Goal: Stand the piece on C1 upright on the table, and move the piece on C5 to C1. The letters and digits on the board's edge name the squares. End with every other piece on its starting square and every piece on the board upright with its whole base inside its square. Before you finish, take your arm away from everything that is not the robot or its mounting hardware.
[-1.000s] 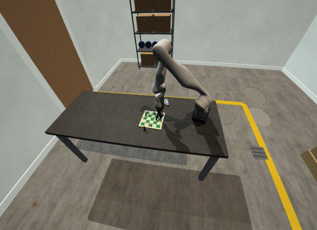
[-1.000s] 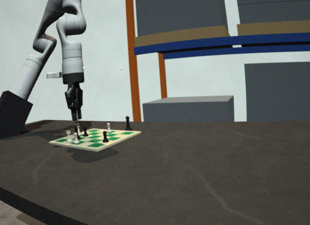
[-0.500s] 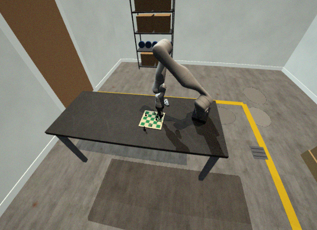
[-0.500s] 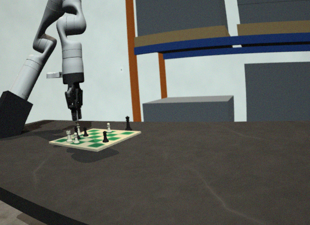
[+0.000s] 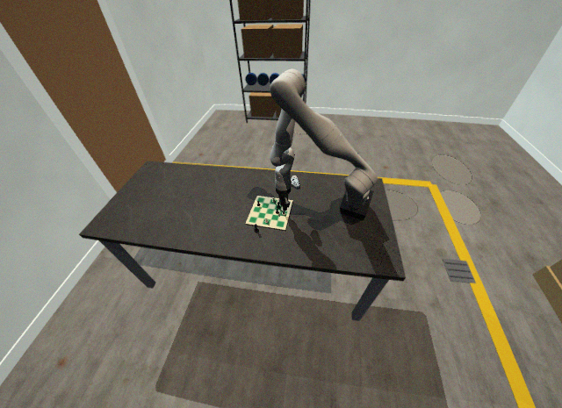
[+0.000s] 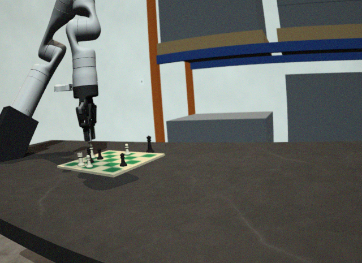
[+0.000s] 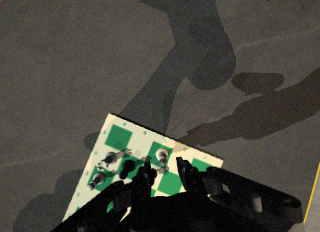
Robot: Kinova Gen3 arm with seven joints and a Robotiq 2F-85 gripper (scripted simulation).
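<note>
Now: hand 5 cm above the white bishop. From my hand the other things lie so: green-and-cream chessboard 8 cm ahead, 2 cm to the right, 7 cm below; then white rook 3 cm ahead, 9 cm to the right, 5 cm below; then tall black piece 14 cm ahead, 11 cm to the left, 5 cm below.
</note>
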